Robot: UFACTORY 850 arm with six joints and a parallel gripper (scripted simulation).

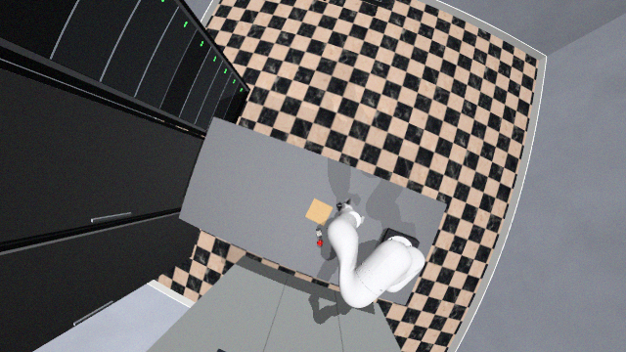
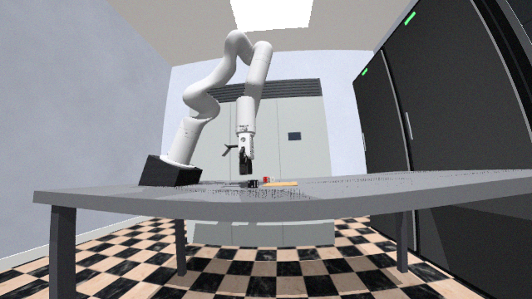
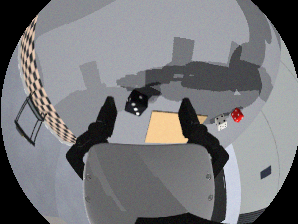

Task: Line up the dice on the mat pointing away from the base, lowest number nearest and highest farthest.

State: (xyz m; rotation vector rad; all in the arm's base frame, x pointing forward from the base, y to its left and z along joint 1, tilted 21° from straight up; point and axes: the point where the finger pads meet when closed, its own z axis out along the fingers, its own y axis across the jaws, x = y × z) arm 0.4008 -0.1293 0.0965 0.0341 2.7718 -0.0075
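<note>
Right now my hand is 30 mm short of the black die, 20 mm to the left of it and 50 mm above it. Also, from my hand: tan mat (140 mm ahead, 70 mm to the left, 60 mm below); then red die (70 mm ahead, 260 mm to the left, 50 mm below); then white die (90 mm ahead, 200 mm to the left, 50 mm below).
</note>
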